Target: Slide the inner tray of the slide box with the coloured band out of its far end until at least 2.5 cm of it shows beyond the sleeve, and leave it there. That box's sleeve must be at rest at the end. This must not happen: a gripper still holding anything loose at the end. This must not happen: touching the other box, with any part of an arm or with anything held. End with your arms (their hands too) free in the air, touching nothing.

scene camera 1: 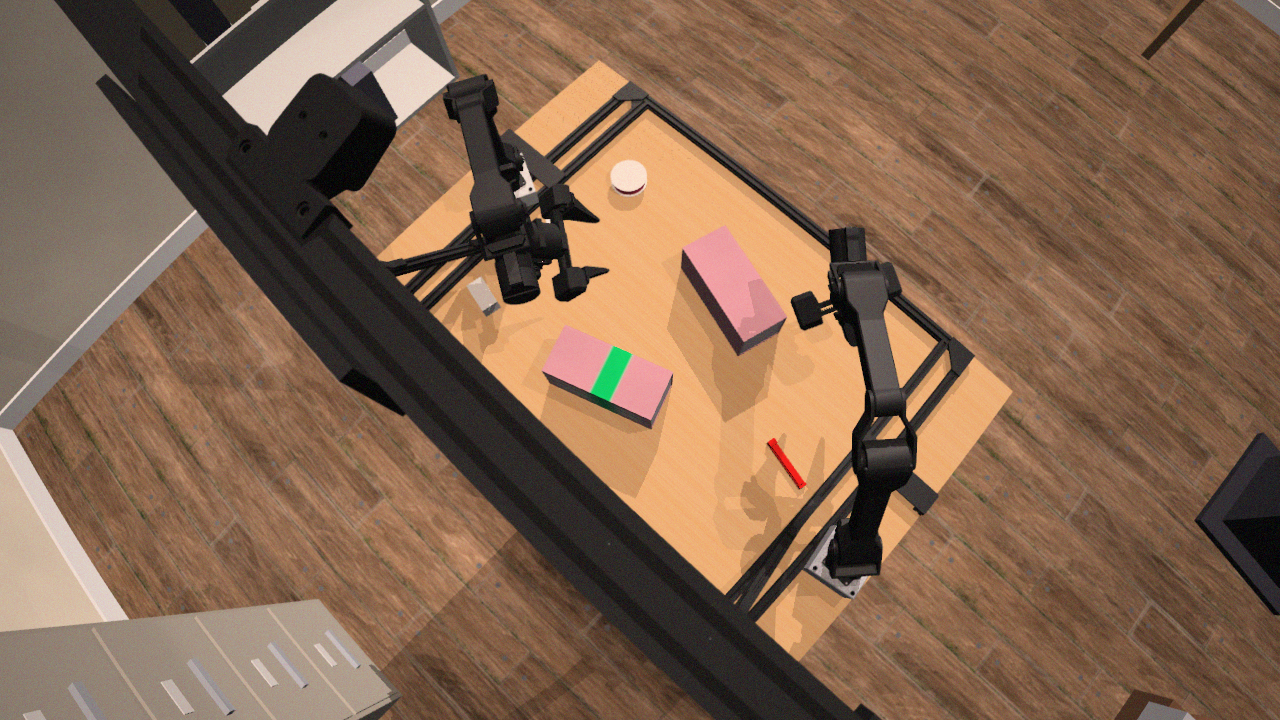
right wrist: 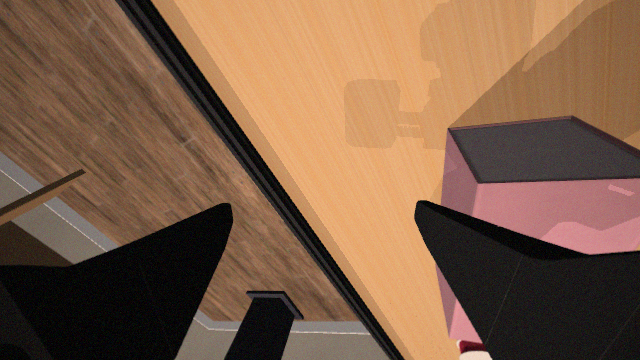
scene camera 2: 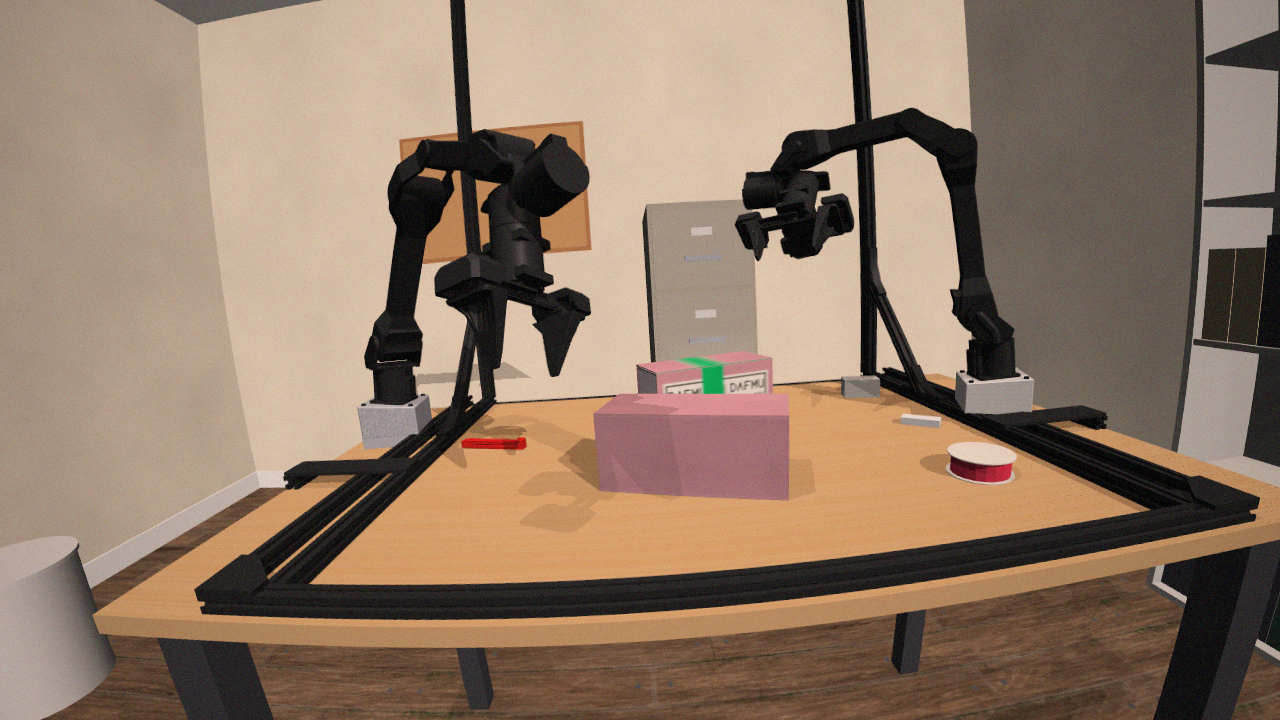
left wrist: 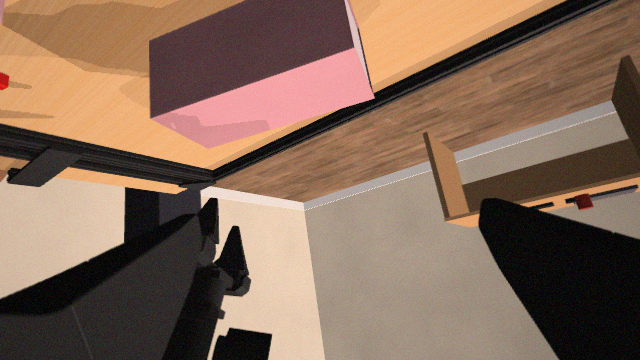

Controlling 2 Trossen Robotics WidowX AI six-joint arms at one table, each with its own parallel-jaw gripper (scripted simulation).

Scene:
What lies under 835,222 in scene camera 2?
The left gripper.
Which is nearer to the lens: the pink box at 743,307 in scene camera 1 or the spool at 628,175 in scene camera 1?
The pink box.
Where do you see a spool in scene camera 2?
981,463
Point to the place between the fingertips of the right gripper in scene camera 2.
527,372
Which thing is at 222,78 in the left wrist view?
A pink box.

